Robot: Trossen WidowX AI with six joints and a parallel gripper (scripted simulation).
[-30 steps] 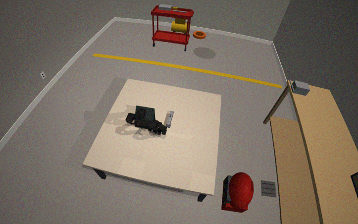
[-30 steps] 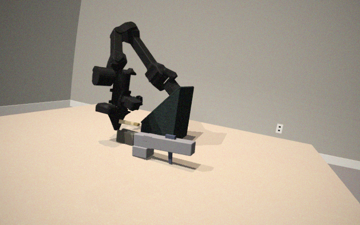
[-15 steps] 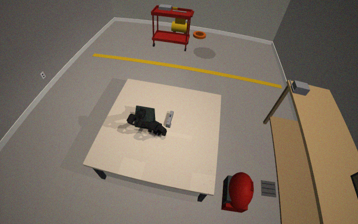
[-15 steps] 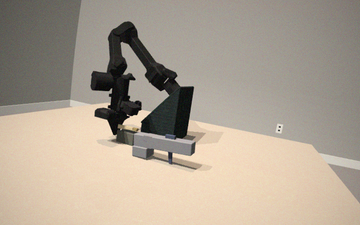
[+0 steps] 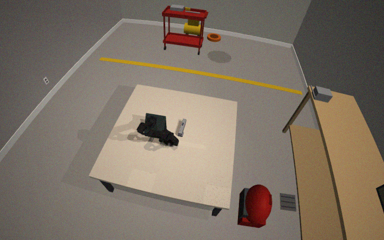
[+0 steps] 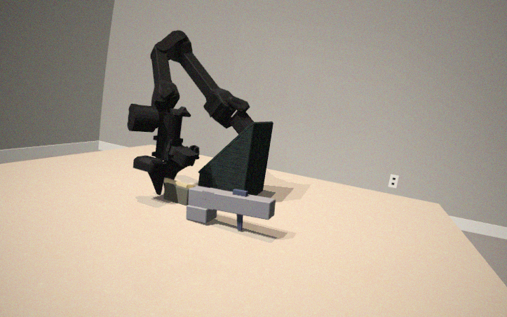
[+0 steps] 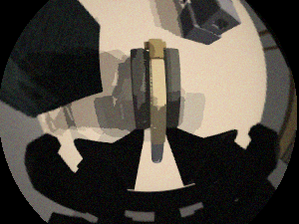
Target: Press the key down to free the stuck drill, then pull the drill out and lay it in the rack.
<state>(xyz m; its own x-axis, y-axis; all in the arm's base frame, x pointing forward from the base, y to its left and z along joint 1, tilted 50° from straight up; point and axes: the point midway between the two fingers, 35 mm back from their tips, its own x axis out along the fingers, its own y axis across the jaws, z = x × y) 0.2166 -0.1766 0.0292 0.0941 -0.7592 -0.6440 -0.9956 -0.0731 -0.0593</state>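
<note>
The tan drill lies 40 mm to the left of my gripper tip and 40 mm above it. Also, from my gripper tip: dark olive rack (50 mm to the left, 10 mm above); dark blue key (70 mm ahead, 240 mm to the left, 50 mm above); grey block (70 mm ahead, 220 mm to the left, 40 mm above).
</note>
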